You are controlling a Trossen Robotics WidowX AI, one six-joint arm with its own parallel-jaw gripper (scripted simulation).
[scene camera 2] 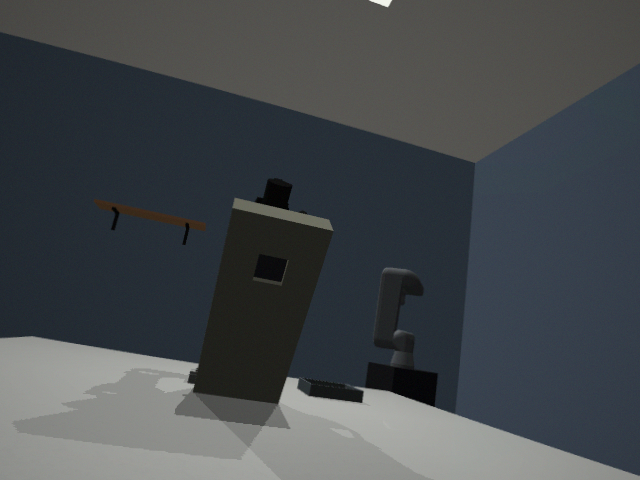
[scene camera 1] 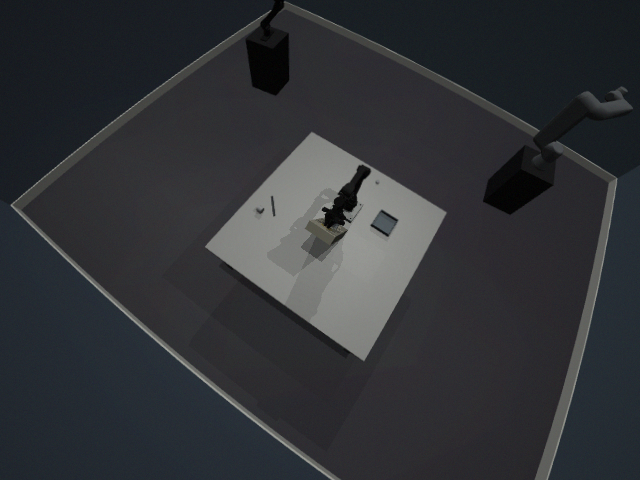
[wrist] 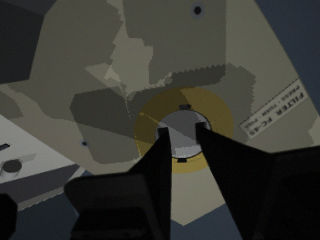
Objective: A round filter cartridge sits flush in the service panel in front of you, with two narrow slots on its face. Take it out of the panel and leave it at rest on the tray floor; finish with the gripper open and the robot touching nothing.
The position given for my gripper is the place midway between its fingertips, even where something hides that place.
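Note:
My gripper (wrist: 183,134) is in the picture, and I can see a round filter cartridge (wrist: 182,124) and a service panel (wrist: 99,85) as well. Scene camera 2 does not show the round filter cartridge, hidden by the service panel.

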